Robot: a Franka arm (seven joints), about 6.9 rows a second.
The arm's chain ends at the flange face. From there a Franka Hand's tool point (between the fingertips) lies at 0.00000 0.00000 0.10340 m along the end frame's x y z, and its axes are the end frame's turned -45 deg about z.
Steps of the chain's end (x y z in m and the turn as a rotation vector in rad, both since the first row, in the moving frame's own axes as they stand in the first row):
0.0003 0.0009 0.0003 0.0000 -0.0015 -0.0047
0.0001 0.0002 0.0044 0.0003 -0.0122 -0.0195
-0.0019 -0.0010 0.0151 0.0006 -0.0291 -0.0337
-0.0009 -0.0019 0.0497 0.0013 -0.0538 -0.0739
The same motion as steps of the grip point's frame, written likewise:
-0.0005 0.0007 0.0003 0.0011 -0.0011 -0.0047
-0.0009 -0.0007 0.0044 0.0088 -0.0084 -0.0195
-0.0028 -0.0042 0.0151 0.0210 -0.0202 -0.0337
-0.0033 -0.0059 0.0496 0.0390 -0.0371 -0.0739

